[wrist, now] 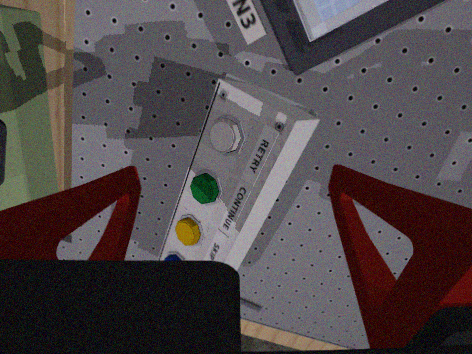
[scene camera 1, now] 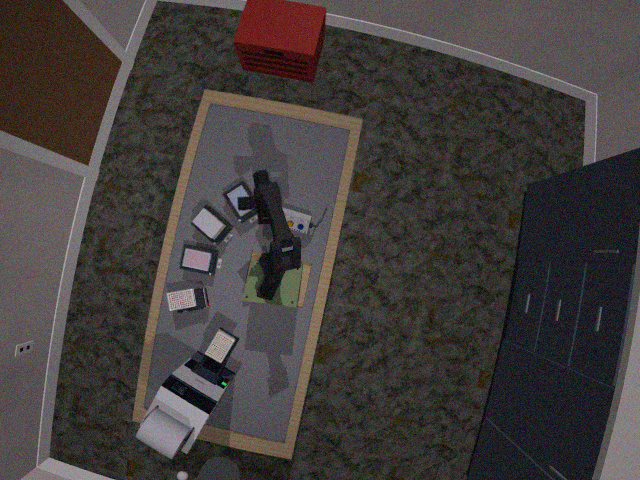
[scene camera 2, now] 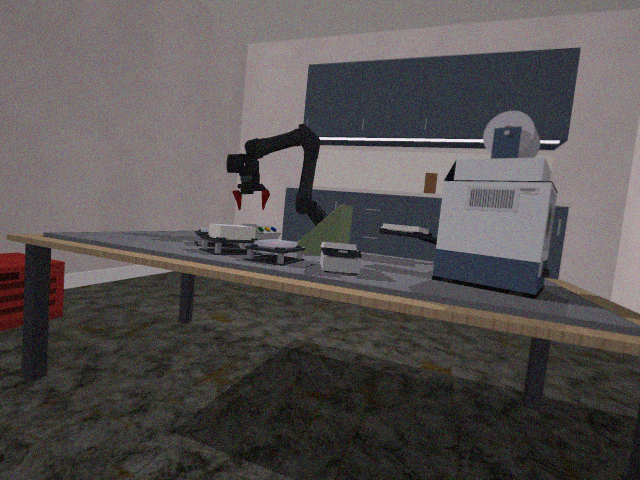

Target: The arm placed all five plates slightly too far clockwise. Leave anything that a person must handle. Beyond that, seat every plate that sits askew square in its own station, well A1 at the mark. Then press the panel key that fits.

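Note:
My gripper [scene camera 2: 251, 208] [wrist: 234, 176] is open and empty, above the key panel [scene camera 1: 296, 212] [scene camera 2: 266, 235] [wrist: 270, 187]. In the wrist view the panel has a white key [wrist: 224, 135], a green key [wrist: 205, 188], a yellow key [wrist: 188, 231] and a partly hidden blue key [wrist: 173, 258]; RETRY, CONTINUE and part of SKIP show. A bluish plate [scene camera 1: 238, 196] [wrist: 332, 12] lies in the station beside label N3 [wrist: 246, 20]. A white plate [scene camera 1: 208, 223], a pink plate [scene camera 1: 196, 259] and a red-dotted plate [scene camera 1: 180, 299] follow along the arc. A cream plate [scene camera 1: 221, 345] [scene camera 2: 404, 227] is at the machine. Small tilts and A1 marks are unclear.
The white machine [scene camera 1: 198, 388] [scene camera 2: 491, 227] stands at one end of the table [scene camera 1: 168, 242] [scene camera 2: 330, 290]. The arm rises from a green base [scene camera 1: 290, 298] [scene camera 2: 338, 227]. A cable [scene camera 1: 320, 218] runs from the panel. A red cabinet [scene camera 1: 281, 28] [scene camera 2: 36, 291] stands on the floor.

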